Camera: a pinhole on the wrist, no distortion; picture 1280 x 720 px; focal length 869.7 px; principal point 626.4 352.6 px. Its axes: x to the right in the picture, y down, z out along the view. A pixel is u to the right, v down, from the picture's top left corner.
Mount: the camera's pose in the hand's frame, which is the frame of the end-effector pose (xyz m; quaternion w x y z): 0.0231 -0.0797 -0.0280 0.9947 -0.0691 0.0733 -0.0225
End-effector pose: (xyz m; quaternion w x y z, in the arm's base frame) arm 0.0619 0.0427 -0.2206 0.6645 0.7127 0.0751 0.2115
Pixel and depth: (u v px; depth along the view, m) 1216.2 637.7 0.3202
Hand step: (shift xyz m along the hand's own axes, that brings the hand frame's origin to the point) 0.2890 0.0552 0.2399
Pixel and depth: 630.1 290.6 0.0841
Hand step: 0.0358 -0.0744 0.0552
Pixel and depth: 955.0 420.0 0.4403
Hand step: 0.2543 0.0040 0.3748
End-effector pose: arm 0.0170 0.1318 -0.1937 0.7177 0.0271 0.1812 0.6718
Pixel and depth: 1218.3 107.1 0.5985
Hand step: 0.5089 -0.1889 0.5240
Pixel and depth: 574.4 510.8 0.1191
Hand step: 0.0345 -0.0419 0.0866
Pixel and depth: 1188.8 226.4 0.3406
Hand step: 0.2898 -0.0950 0.2812
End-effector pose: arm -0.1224 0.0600 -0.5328 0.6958 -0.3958 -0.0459 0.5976
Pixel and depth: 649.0 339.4 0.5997
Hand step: 0.1275 -0.0091 0.5586
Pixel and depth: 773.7 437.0 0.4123
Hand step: 0.1549 0.0114 0.3603
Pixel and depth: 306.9 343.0 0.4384
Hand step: -0.0709 -0.0168 0.4252
